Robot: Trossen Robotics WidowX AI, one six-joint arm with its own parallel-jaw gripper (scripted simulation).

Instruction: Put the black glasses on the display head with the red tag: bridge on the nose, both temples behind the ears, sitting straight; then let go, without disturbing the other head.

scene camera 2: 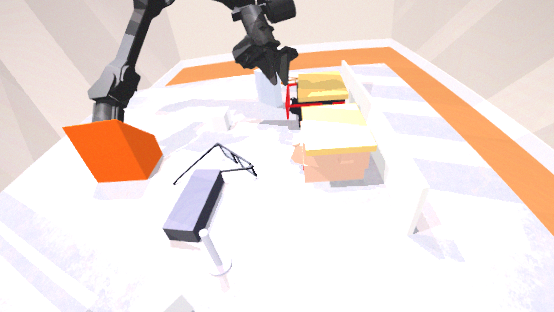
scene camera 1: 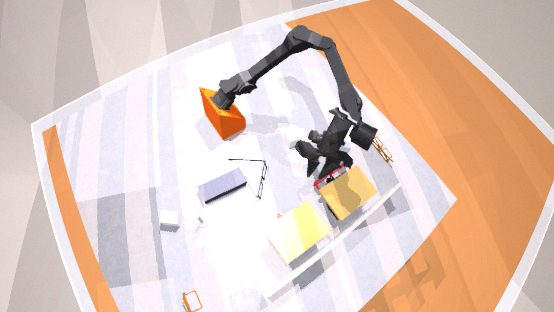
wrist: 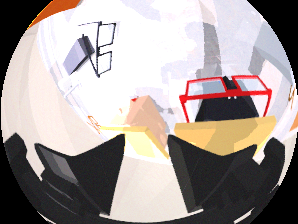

My gripper shows in scene camera 2 point(281, 85), in scene camera 1 and in the wrist view. One and the same spot on my gripper: point(scene camera 1: 330, 165) is point(wrist: 190, 196). The same spot on a display head: point(scene camera 2: 320, 87) is point(scene camera 1: 341, 196).
